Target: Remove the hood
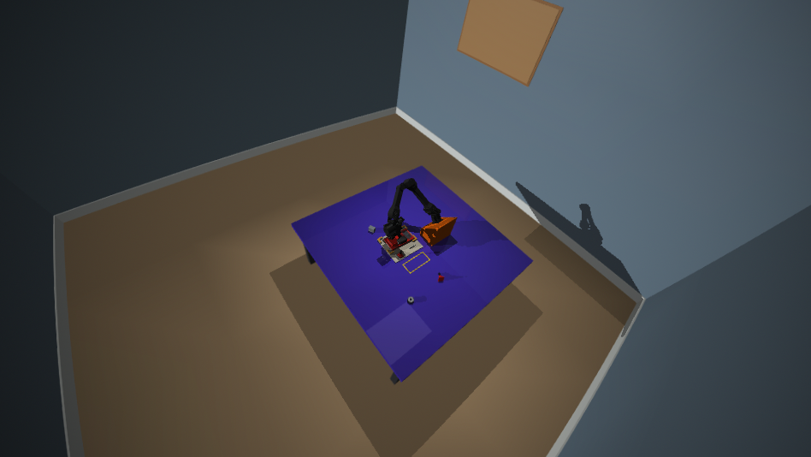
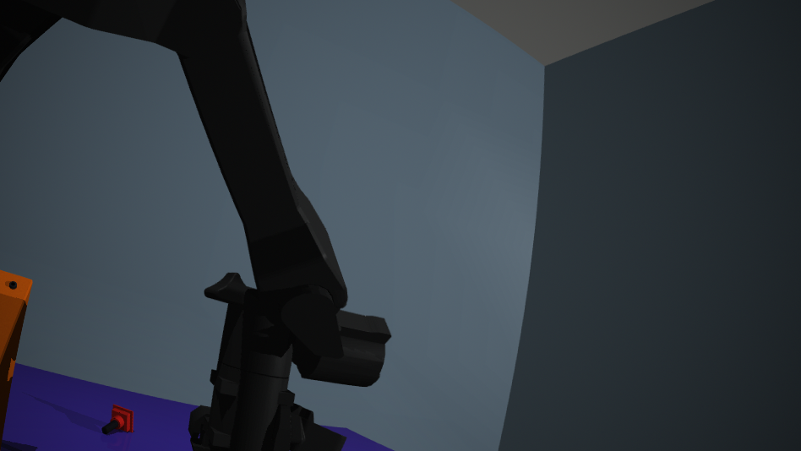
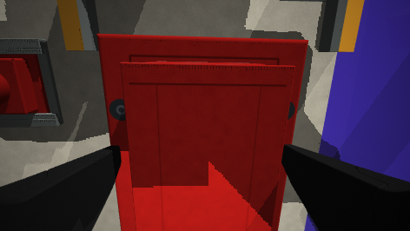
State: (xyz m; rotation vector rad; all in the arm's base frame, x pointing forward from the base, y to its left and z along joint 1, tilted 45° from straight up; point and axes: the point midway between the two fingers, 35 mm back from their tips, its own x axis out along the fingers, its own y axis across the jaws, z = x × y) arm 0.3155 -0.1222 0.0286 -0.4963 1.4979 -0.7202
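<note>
The red hood is 10 mm above my gripper tip. The rest, counted from my gripper tip: wheel (220 mm ahead, 400 mm to the left, 30 mm below).
</note>
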